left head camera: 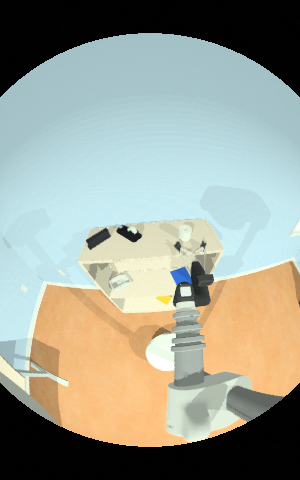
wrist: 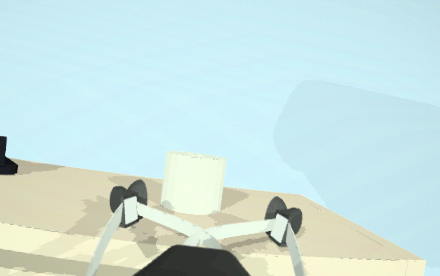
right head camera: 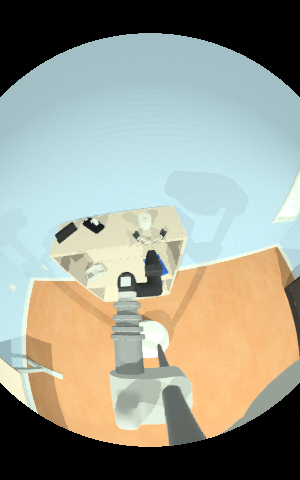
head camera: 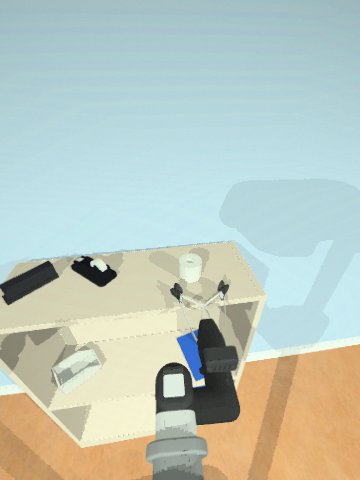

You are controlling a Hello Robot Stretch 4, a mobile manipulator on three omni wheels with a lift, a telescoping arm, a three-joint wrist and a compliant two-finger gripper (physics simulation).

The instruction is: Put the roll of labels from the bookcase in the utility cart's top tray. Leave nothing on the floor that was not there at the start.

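Places are measured from the robot's base along level axes (x ahead, y up, z right), in centimetres.
Pixels of known places: gripper, fingertip midpoint: (left head camera: 189,241) (wrist: 206,204) (right head camera: 148,230) (head camera: 198,283); robot's base, origin of the base link: (left head camera: 166,350) (right head camera: 148,338).
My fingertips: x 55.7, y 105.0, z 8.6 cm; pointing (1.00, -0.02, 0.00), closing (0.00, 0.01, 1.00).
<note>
Ahead of a thing's pixels: the offset from my fingertips to its top centre. "spot": to the spot under its first point.
The white roll of labels {spot: dx +2.5, dy +4.0, dz -2.3 cm} (head camera: 190,268) (left head camera: 185,233) (right head camera: 144,221) (wrist: 194,184) stands upright on top of the bookcase {spot: dx +0.5, dy -1.8, dz -19.0 cm} (head camera: 135,290) (left head camera: 155,240) (right head camera: 115,235) (wrist: 60,192), toward its right end. My gripper (head camera: 200,290) (left head camera: 190,246) (right head camera: 150,234) (wrist: 206,204) is open and empty at the bookcase's front edge. Its fingertips are in front of the roll, one to each side, with the roll a little nearer the left fingertip in the wrist view. The utility cart cannot be made out in these views.
On the bookcase top stand a black tape dispenser {dx +9.7, dy +5.2, dz -33.6 cm} (head camera: 94,271) and a long black object {dx +4.0, dy +3.6, dz -50.8 cm} (head camera: 30,282) at the left. Inside are a pale open holder {spot: dx +2.2, dy -51.8, dz -51.0 cm} (head camera: 76,371) and a blue item {dx +7.4, dy -52.2, dz +3.7 cm} (head camera: 189,352); a yellow item {dx +5.6, dy -93.3, dz -11.8 cm} (left head camera: 164,300) lies lower. A white round object (left head camera: 161,352) is on the floor.
</note>
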